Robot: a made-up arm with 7 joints.
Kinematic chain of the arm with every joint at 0, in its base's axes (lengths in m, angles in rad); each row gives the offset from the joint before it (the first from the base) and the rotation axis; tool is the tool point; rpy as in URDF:
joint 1: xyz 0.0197 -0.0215 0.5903 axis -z
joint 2: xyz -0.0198 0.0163 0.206 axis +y
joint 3: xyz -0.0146 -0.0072 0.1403 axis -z
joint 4: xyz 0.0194 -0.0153 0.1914 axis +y
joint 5: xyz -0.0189 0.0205 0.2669 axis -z
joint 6: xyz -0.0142 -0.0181 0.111 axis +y
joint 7: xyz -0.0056 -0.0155 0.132 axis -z
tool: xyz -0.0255 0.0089 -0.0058 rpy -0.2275 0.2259 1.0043
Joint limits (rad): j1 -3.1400..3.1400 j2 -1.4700..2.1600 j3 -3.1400..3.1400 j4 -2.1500..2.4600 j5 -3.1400..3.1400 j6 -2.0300..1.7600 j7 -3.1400..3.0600
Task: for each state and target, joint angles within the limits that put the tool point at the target. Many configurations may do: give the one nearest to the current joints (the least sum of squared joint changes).
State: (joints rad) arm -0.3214 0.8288 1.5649 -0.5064 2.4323 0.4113 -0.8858
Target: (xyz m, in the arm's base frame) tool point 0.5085 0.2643 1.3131
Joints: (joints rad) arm 0.0944 0.7371 1.5661 -0.5990 2.4297 0.5479 -0.9041
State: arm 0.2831 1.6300 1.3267 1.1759 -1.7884 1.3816 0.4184
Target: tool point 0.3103 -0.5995 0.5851
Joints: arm 0.5180 1.6671 1.3887 1.0529 -1.8233 1.2227 0.3993
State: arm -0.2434 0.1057 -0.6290 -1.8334 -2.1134 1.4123 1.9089
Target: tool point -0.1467 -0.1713 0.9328
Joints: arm -0.3327 0.3567 -0.7924 -2.1500 -2.4935 1.7600 1.9199
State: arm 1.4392 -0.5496 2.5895 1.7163 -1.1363 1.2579 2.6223
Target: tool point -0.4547 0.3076 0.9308
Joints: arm 1.2208 -0.5746 2.4936 1.4022 -1.2233 1.0874 2.5962
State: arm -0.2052 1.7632 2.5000 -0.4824 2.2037 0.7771 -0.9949
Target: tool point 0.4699 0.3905 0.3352
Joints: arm -0.4252 1.9560 2.4627 -0.4722 2.1960 0.7148 -0.9847
